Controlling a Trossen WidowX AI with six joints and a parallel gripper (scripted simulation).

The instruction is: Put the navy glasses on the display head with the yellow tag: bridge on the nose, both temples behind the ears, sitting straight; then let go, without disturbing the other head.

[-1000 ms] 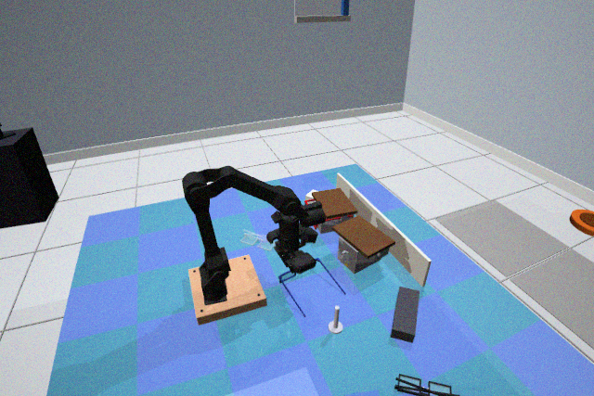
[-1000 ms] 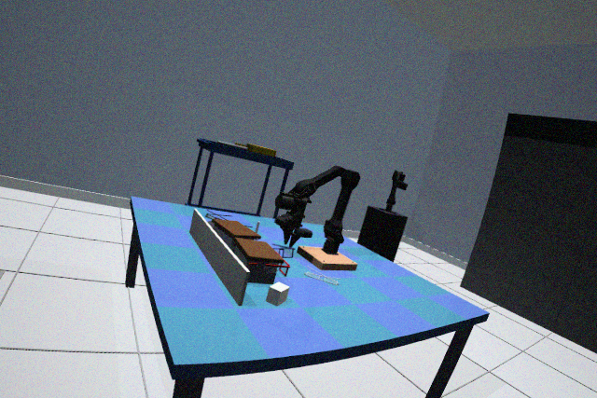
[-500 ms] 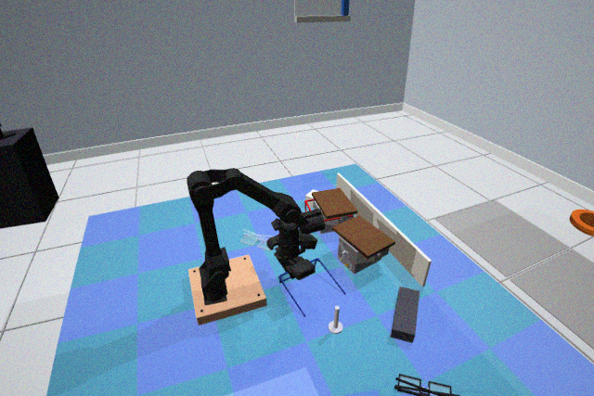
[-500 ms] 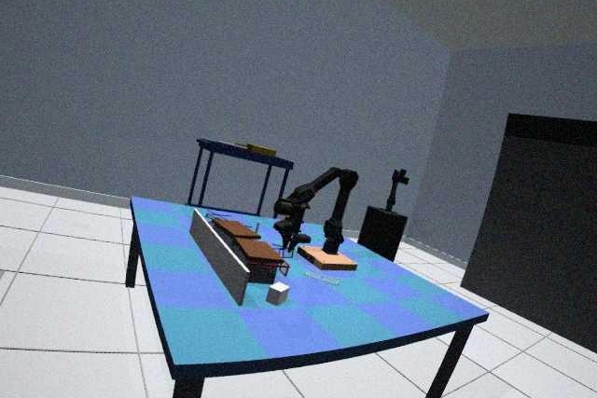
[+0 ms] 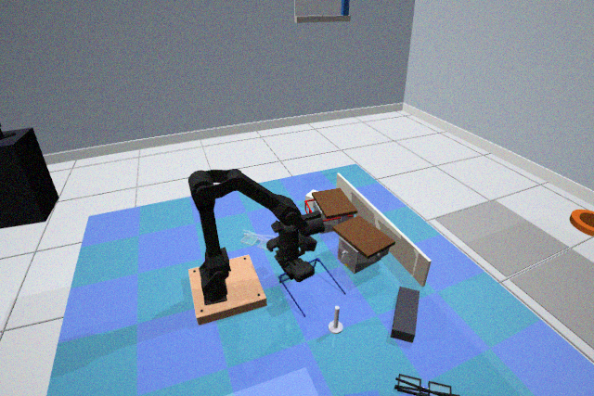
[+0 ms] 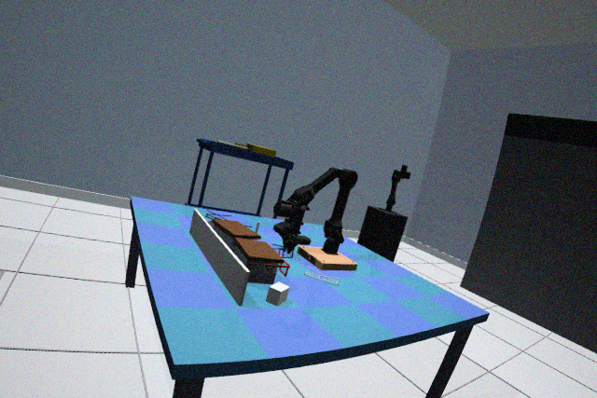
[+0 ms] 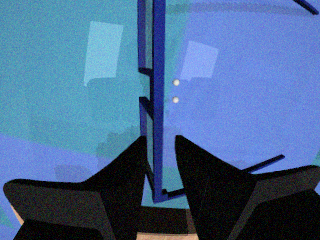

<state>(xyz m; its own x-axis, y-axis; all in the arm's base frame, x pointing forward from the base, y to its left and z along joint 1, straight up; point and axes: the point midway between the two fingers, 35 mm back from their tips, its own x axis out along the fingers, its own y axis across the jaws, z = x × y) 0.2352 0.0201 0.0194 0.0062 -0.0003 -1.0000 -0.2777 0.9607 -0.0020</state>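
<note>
Now: gripper tip 7 cm short of the white peg and 21 cm to the left of it. The rest, counted from my gripper tip: long white board (37 cm ahead, 14 cm to the left, 4 cm above); clear glasses (6 cm behind, 22 cm to the left); dark box (27 cm ahead, 24 cm to the right).
</note>
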